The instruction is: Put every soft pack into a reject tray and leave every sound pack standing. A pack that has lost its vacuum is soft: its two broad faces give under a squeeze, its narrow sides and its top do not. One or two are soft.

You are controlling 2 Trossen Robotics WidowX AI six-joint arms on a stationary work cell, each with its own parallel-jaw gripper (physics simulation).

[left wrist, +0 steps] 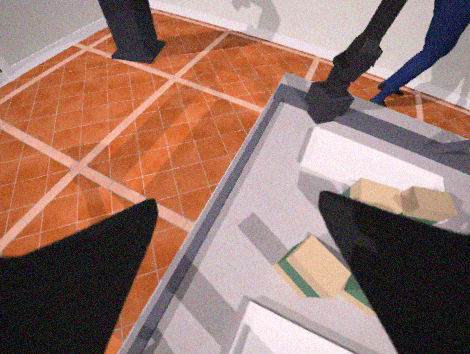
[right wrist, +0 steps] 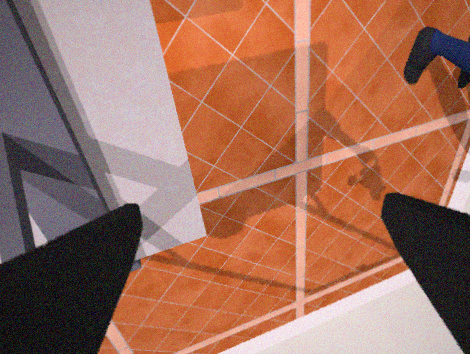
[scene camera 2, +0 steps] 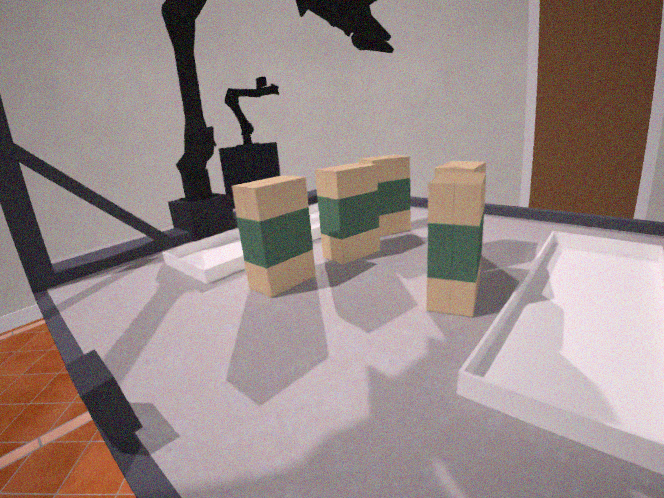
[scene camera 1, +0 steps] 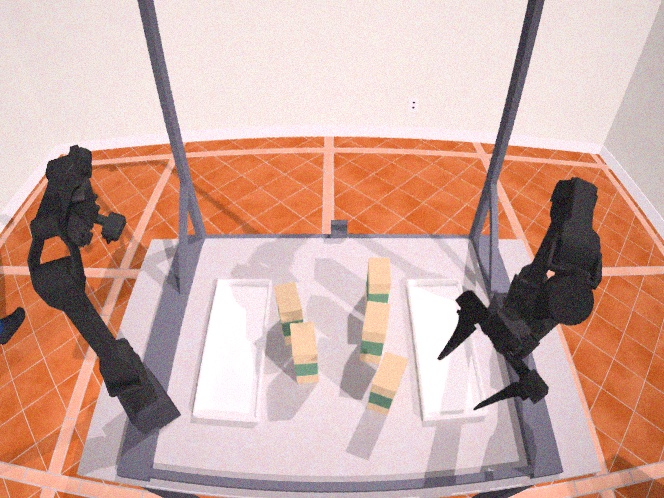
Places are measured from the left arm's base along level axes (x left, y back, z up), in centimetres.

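Pixels of known places: left gripper, fingertip midpoint: (left wrist: 238, 202) (scene camera 2: 391, 45) (scene camera 1: 455, 384); right gripper, fingertip midpoint: (right wrist: 261, 209) (scene camera 1: 93, 237); left arm's base at its link origin: (scene camera 2: 198, 198); right arm's base at its link origin: (left wrist: 333, 90) (scene camera 1: 140, 395).
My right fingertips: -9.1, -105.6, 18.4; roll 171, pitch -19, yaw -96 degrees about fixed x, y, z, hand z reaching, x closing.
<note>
For each thing: its top centre in the pictures, then the offset to it from my right fingertips, as dx, dy, dz.
- middle pack at its top centre: (scene camera 2: 346, 166) (scene camera 1: 376, 317) +13.8, +67.9, -12.3
- right tray at its top centre: (scene camera 2: 276, 227) (scene camera 1: 445, 341) +14.0, +86.3, -24.2
- left tray at its top centre: (scene camera 2: 595, 289) (scene camera 1: 234, 342) (left wrist: 376, 169) +13.0, +34.3, -24.2
Five tan packs with green bands stand upright. The left pair in scene camera 1 is a rear pack (scene camera 1: 289, 300) (scene camera 2: 454, 249) (left wrist: 431, 202) and a front pack (scene camera 1: 304, 343) (left wrist: 375, 194). The right row has a rear pack (scene camera 1: 378, 276) (scene camera 2: 284, 238), a middle pack (scene camera 1: 375, 324) (scene camera 2: 348, 211) and a front pack (scene camera 1: 388, 375) (scene camera 2: 395, 195) (left wrist: 317, 262). Softness cannot be seen. My left gripper (scene camera 1: 458, 383) (left wrist: 238, 202) is open and empty, above the right tray (scene camera 1: 429, 321) (left wrist: 280, 332). My right gripper (right wrist: 261, 209) is open and empty, away from the packs.
The left tray (scene camera 1: 227, 353) (scene camera 2: 606, 316) (left wrist: 360, 157) lies left of the pair in scene camera 1. Both trays look empty. Dark frame posts (scene camera 1: 171, 117) (scene camera 1: 514, 96) rise at the table's sides. The right wrist view shows the table's edge and tiled floor (right wrist: 250, 125).
</note>
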